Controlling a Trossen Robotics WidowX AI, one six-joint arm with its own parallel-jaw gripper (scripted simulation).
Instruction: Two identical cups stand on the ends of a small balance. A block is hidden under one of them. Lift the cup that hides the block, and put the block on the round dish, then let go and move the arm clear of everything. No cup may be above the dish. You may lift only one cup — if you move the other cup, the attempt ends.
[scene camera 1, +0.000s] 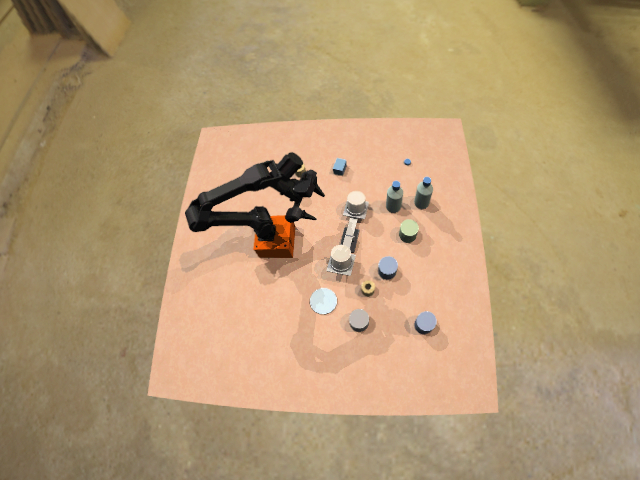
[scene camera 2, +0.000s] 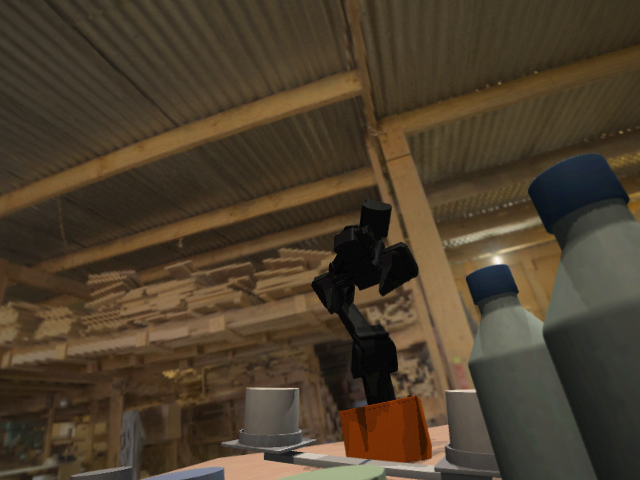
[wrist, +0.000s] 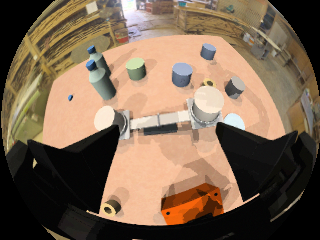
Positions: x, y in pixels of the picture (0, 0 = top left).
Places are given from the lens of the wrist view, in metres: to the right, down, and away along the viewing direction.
my gripper (wrist: 169, 128): 0.01, 0.01, 0.10
cup (wrist: 208, 101): 0.10, -0.04, 0.23
small balance (wrist: 176, 117): 0.04, -0.01, 0.31
The marked spots on the small balance and the cup are 0.11 m apart.
